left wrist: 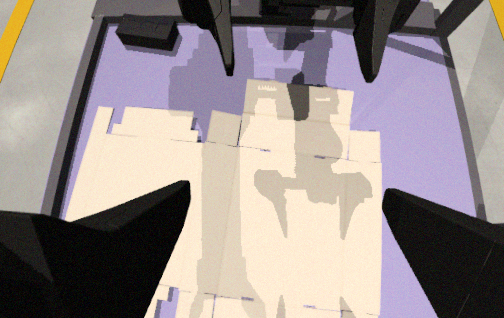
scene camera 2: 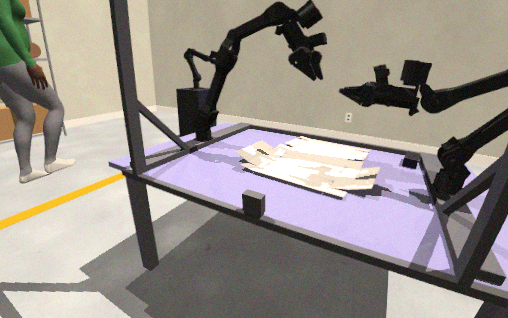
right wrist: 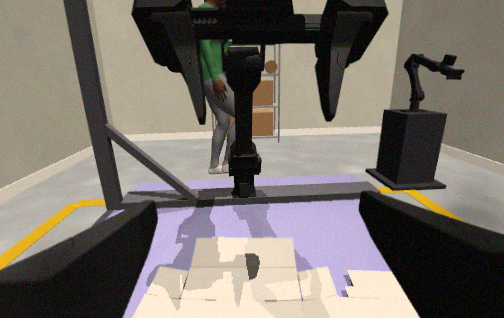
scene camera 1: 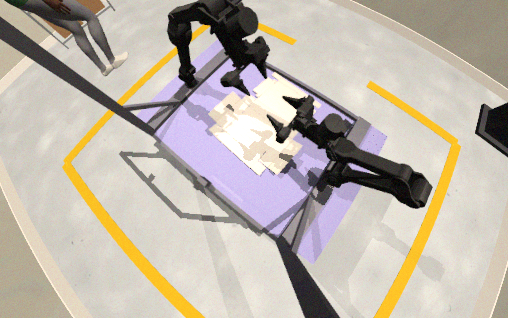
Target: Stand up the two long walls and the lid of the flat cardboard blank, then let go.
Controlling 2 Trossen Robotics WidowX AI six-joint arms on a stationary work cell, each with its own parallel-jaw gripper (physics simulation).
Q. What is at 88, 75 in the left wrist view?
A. A dark metal frame.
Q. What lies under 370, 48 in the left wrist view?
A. My right gripper.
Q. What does my right gripper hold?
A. Nothing.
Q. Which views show my left gripper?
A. The left wrist view, scene camera 2, the right wrist view and scene camera 1: all of them.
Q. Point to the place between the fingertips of my left gripper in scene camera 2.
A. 318, 79
